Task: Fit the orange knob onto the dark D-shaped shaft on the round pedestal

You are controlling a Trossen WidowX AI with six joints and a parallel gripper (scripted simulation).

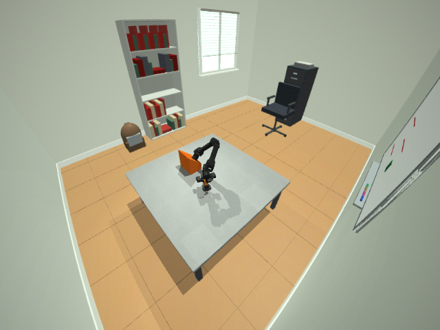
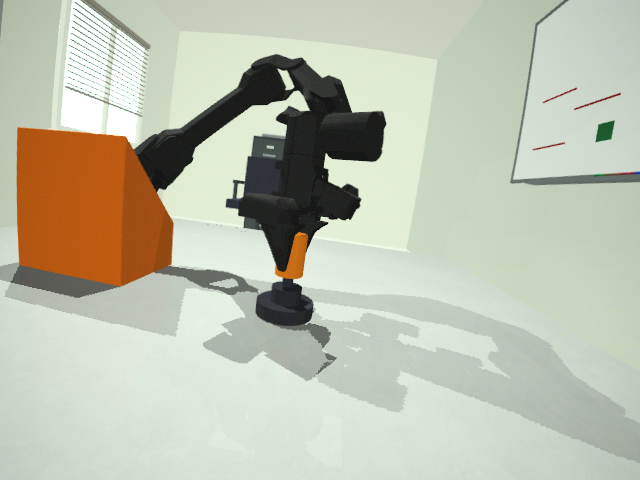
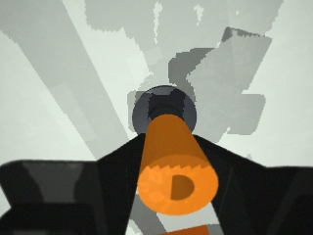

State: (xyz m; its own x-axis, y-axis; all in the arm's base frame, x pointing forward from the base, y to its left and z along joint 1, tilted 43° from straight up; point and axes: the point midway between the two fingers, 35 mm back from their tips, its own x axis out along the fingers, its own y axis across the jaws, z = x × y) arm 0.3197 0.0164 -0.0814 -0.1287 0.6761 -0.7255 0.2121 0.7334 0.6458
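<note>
Right now the knob is 20 mm above my gripper tip. Round my gripper tip: dark pedestal (40 mm below).
</note>
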